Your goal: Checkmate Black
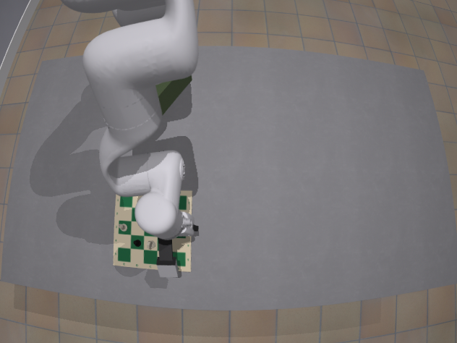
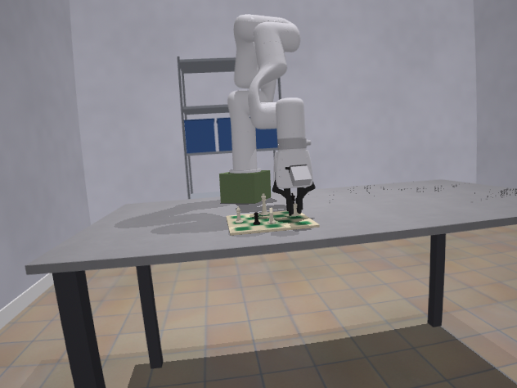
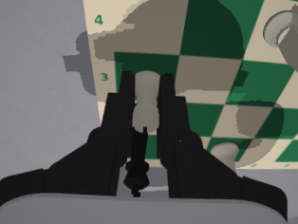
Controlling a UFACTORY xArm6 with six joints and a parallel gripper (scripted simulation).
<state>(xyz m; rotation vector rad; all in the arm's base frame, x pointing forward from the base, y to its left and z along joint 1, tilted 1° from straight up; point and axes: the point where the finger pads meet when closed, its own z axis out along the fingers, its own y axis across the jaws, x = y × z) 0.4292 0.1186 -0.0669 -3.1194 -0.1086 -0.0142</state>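
Right now my hand is 10 mm above the white pawn. Also, from my hand: green-and-cream chessboard (70 mm to the right, 40 mm below, 10 mm ahead); then black king (30 mm behind); then white knight (70 mm to the right, 50 mm ahead, 20 mm below).
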